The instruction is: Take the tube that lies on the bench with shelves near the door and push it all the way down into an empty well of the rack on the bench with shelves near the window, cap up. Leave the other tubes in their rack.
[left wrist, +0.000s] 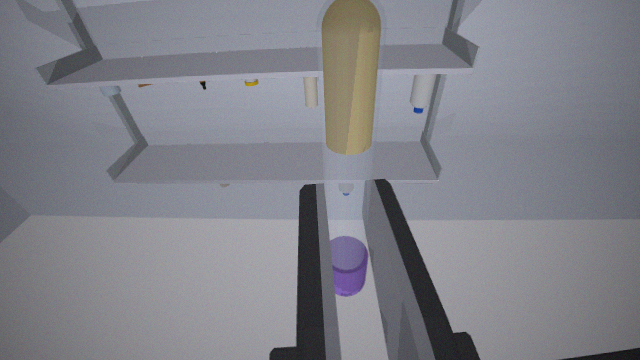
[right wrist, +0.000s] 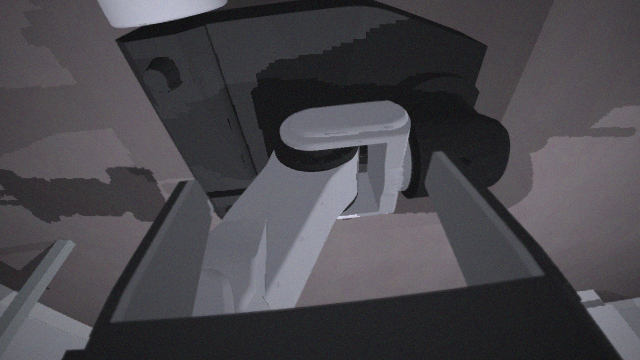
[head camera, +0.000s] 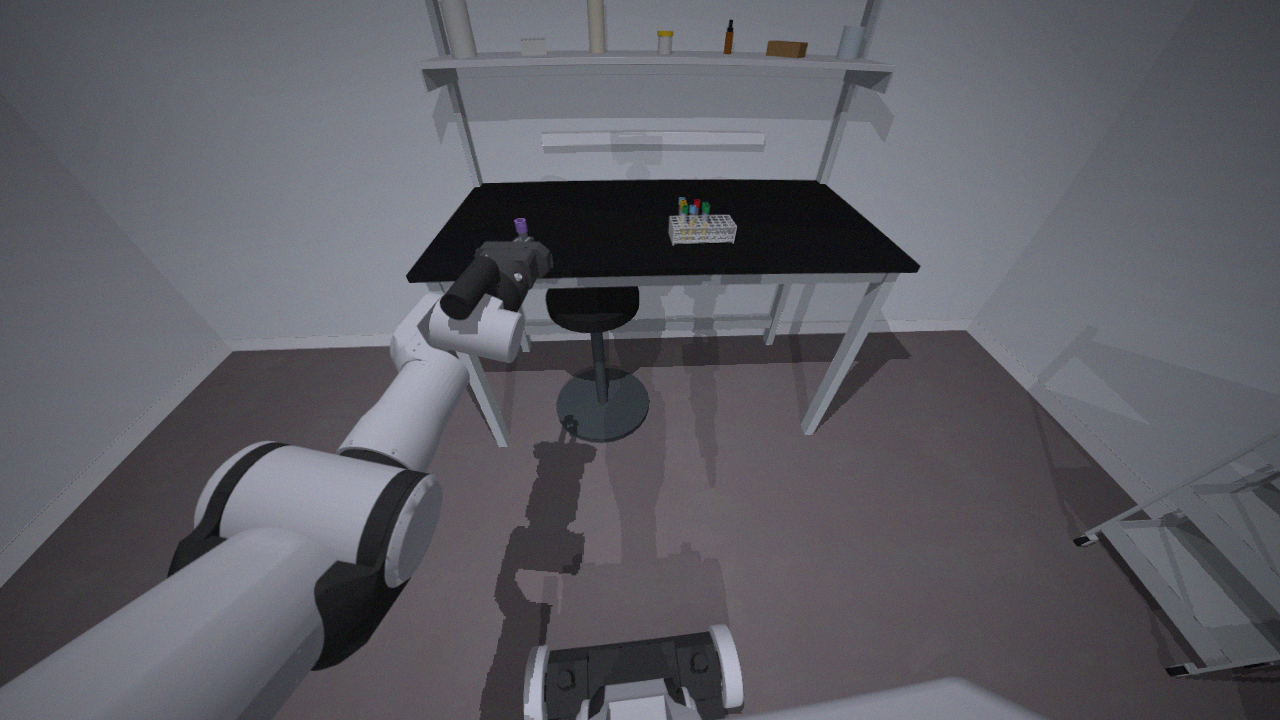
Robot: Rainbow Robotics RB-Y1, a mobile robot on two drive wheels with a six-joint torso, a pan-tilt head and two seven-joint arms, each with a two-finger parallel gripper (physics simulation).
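Seen in the pictures: left gripper, fingertip midpoint: (left wrist: 344, 198) (head camera: 526, 241); right gripper, fingertip midpoint: (right wrist: 316, 181); robot's base, origin of the base link: (head camera: 633, 680).
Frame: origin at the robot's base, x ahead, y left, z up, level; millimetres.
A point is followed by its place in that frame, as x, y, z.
Note:
The tube shows its purple cap (head camera: 520, 225) {507, 137, 1196} above my left gripper (head camera: 522, 240) {525, 137, 1157} (left wrist: 344, 186) {525, 137, 1157} in the head view. In the left wrist view the clear tube (left wrist: 349, 90) {510, 138, 1108} holds yellowish liquid, and its cap points toward the ceiling. My left gripper is shut on the tube. In the head view it appears over the left front part of the black bench (head camera: 608, 255) {913, -16, 915}; its exact height is unclear. The white rack (head camera: 729, 234) {959, -397, 945} stands on the bench right of centre, with several tubes capped blue, yellow, red and green mostly in its left part. My right gripper (right wrist: 316, 181) {-229, -221, 546} is open and empty.
A round stool (head camera: 592, 309) {995, 51, 661} stands at the bench's front edge, left of centre. A shelf (head camera: 626, 60) {1284, -107, 1363} with bottles and boxes spans the wall above the bench. A metal cart (head camera: 1154, 586) {-26, -1751, 157} is at the right. The robot's base (right wrist: 210, 100) {-44, -110, 191} shows in the right wrist view.

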